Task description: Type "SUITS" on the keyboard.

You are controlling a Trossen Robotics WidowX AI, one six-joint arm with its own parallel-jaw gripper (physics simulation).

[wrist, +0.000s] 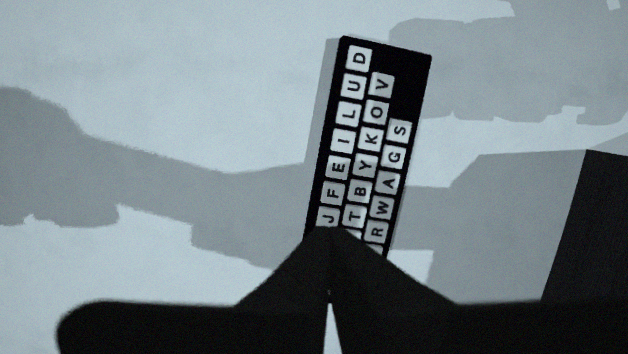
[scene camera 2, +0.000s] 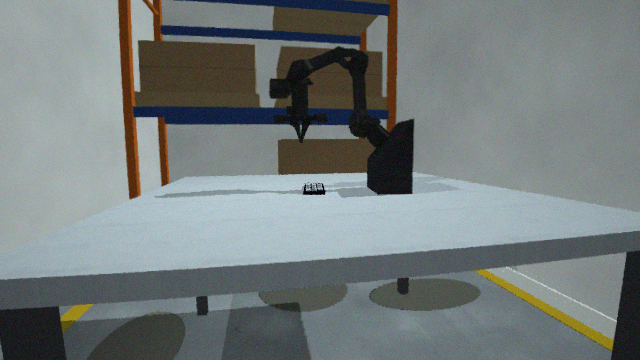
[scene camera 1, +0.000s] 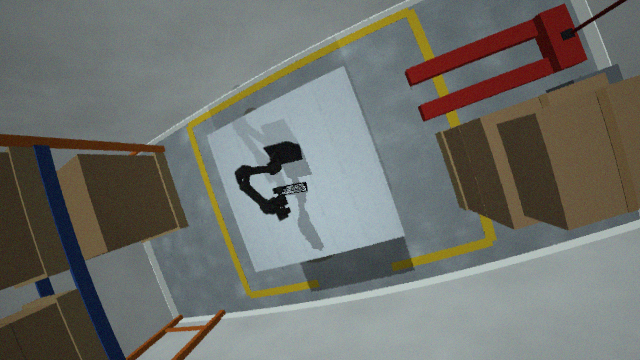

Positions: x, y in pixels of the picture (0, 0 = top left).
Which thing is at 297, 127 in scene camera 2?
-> The gripper.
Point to a black keyboard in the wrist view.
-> At 411, 69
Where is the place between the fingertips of the gripper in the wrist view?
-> At 327, 239
